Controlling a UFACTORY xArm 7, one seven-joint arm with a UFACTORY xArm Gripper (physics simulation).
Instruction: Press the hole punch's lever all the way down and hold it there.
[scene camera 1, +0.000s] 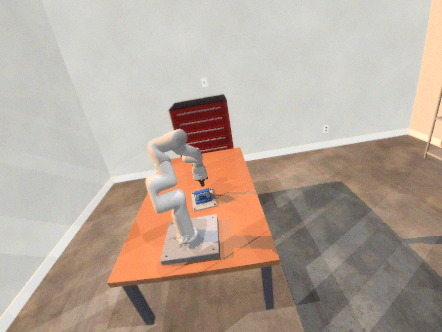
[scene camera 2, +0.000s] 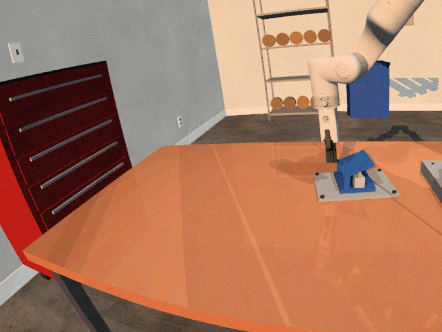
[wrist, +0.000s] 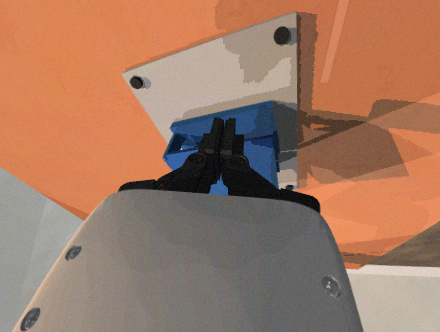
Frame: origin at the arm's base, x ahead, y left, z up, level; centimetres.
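Seen in the pictures: gripper, fingertip midpoint: (scene camera 1: 202, 186) (scene camera 2: 331, 161) (wrist: 225, 133); arm's base at its link origin: (scene camera 1: 187, 235).
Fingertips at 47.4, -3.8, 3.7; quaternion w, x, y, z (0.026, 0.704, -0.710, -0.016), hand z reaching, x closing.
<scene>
Pixels of each thing's top centre, then the offset from my fingertips to it, as dx, dy, dz. "spot": a spot on its surface instead. Level surfaces: height alone.
- blue hole punch at a spot on its surface: (scene camera 1: 203, 196) spot: -6.0, -0.1, -5.3
- pale plate at its top centre: (wrist: 229, 147) (scene camera 2: 353, 181) (scene camera 1: 203, 198) -7.0, +0.2, -6.1
- pale block at a spot on its surface: (scene camera 2: 359, 180) spot: -8.7, +5.2, -3.0
- orange table at its surface level: dz -7.3
The blue hole punch (scene camera 1: 203, 196) stands on a pale plate (scene camera 2: 327, 193) (wrist: 200, 85) with dark screws at its corners. Its blue lever (scene camera 2: 356, 161) (wrist: 259, 162) is raised and tilted in scene camera 2, above a pale block (scene camera 2: 359, 180). My gripper (scene camera 1: 202, 185) (scene camera 2: 331, 161) (wrist: 225, 133) is shut and empty, pointing down. In scene camera 2 its tips are just left of the lever's left edge, about level with it. In the wrist view the fingers overlap the punch and hide part of the lever. I cannot tell whether they touch it.
The orange table (scene camera 1: 240, 215) (scene camera 2: 200, 225) (wrist: 60, 100) carries the punch and my arm's grey base plate (scene camera 1: 207, 251) (scene camera 2: 434, 178). A red drawer cabinet (scene camera 1: 200, 122) (scene camera 2: 65, 112) stands beyond the table's far end in scene camera 1. A blue cabinet (scene camera 2: 370, 95) stands in the background.
</scene>
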